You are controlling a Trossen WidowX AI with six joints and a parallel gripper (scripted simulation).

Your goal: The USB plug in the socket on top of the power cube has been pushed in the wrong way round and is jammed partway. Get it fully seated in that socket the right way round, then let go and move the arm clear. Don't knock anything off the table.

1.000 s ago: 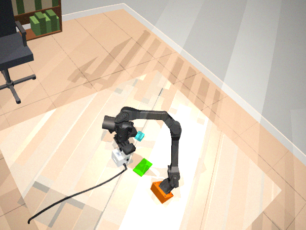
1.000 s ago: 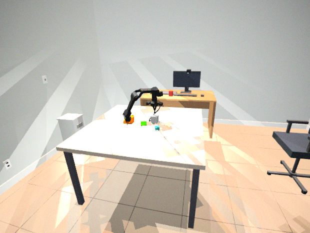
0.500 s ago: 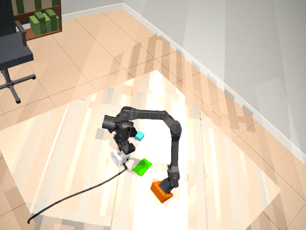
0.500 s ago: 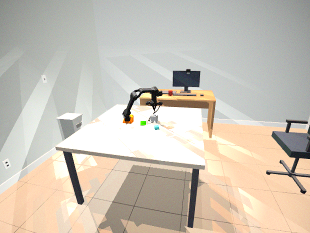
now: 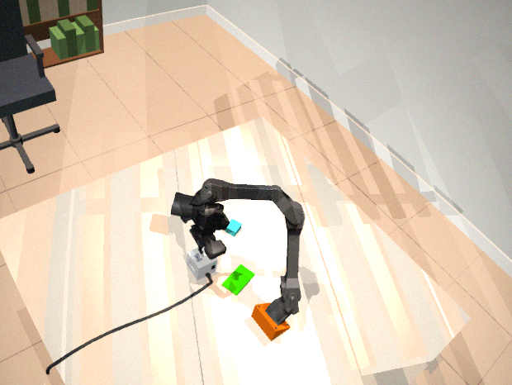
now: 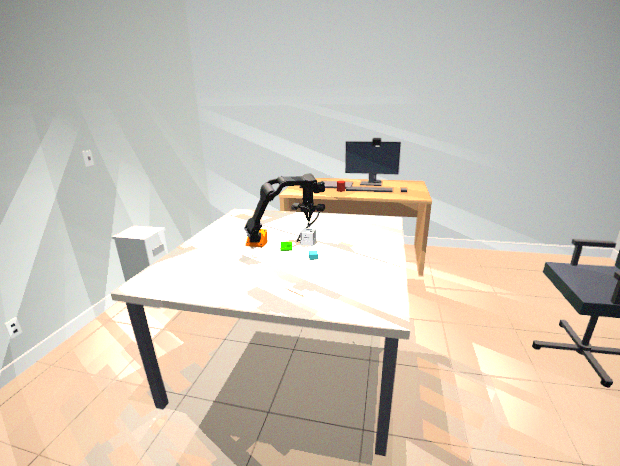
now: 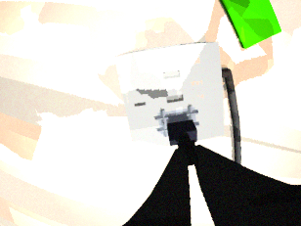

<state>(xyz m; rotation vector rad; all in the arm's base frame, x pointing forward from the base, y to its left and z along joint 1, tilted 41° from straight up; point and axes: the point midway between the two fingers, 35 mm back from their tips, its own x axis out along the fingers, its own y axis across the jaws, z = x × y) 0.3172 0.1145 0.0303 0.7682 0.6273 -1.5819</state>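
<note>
My gripper tip is 2 cm above the dark USB plug. The rest, counted from my gripper tip: flat green block (13 cm below, 12 cm behind, 9 cm to the right); cyan block (21 cm to the right, 12 cm below, 5 cm ahead).
</note>
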